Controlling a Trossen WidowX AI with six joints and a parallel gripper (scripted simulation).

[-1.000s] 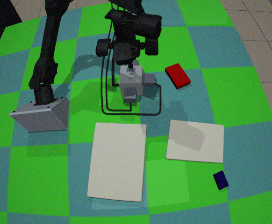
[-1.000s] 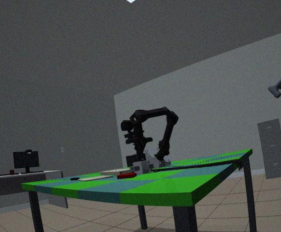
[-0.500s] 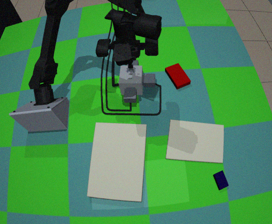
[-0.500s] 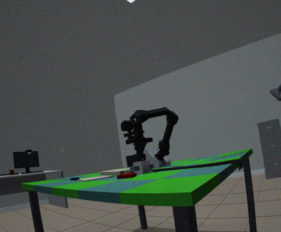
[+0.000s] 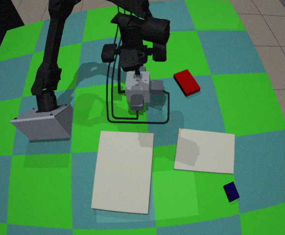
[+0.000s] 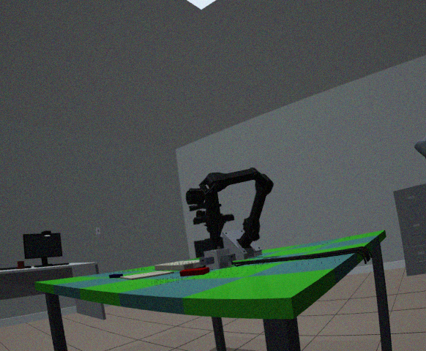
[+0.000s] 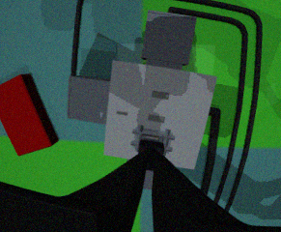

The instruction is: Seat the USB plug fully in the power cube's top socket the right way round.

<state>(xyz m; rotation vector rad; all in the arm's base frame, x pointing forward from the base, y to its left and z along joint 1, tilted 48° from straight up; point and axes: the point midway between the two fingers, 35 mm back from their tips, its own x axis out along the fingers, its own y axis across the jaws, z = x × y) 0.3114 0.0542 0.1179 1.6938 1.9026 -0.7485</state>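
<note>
Now: the dark USB plug 20 mm below my gripper tip. Also, from my gripper tip: blue block: 300 mm ahead, 370 mm to the right, 110 mm below; red block: 170 mm ahead, 30 mm to the left, 110 mm below; USB socket: 50 mm below.
</note>
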